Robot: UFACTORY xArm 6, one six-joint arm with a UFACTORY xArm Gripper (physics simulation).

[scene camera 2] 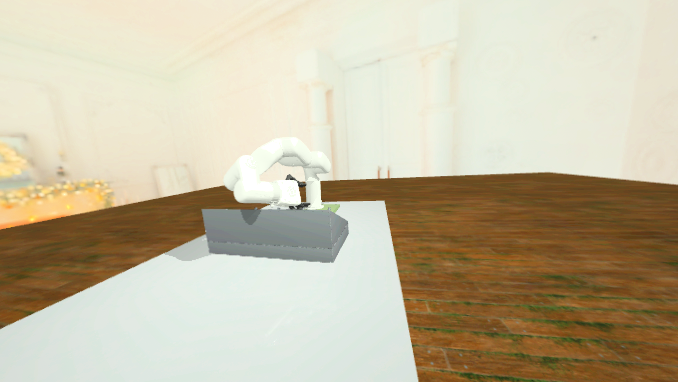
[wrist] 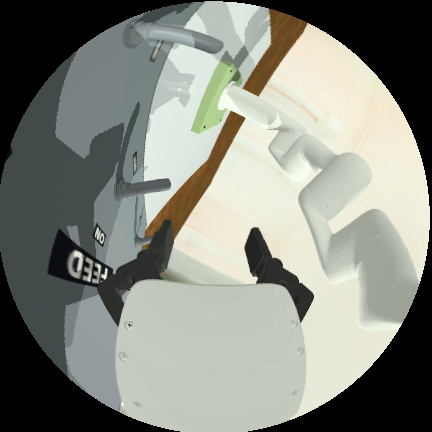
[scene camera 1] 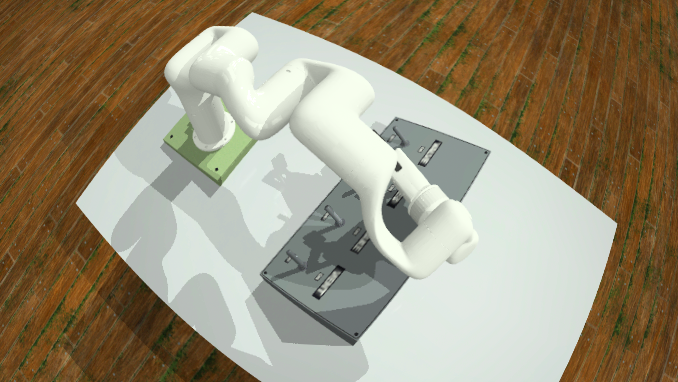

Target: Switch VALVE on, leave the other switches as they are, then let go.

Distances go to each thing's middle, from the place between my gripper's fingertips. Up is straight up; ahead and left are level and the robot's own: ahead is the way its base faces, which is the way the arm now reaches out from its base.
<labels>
Now: hand 10 cm above the grey switch panel [scene camera 1: 345, 283], 9 cm short of it and 8 cm to the left of it.
</labels>
